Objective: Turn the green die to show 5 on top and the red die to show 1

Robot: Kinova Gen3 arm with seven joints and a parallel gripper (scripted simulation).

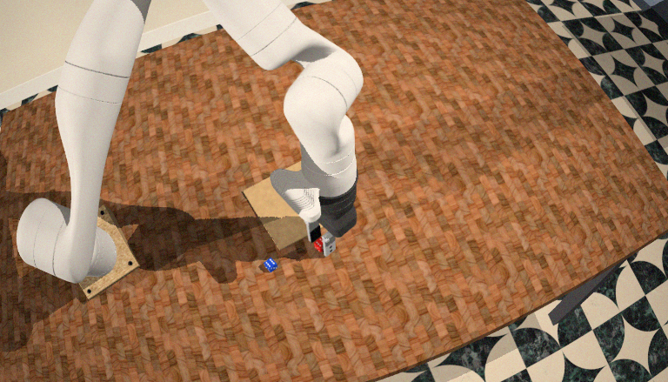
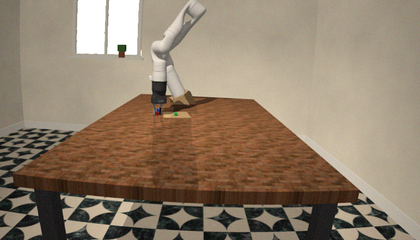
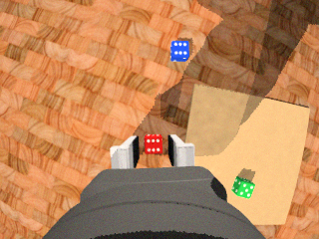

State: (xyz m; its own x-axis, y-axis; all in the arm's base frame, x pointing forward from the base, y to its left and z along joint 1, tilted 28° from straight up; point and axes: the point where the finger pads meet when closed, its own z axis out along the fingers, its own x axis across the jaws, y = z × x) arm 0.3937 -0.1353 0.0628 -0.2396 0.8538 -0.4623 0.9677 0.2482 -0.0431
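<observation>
Right now my hand is 1 cm above the red die. From my hand the other things lie so: tan mat (10 cm to the left, 2 cm below); then green die (2 cm ahead, 10 cm to the left, 1 cm below); then blue die (9 cm behind, 1 cm to the left, 1 cm below).
</observation>
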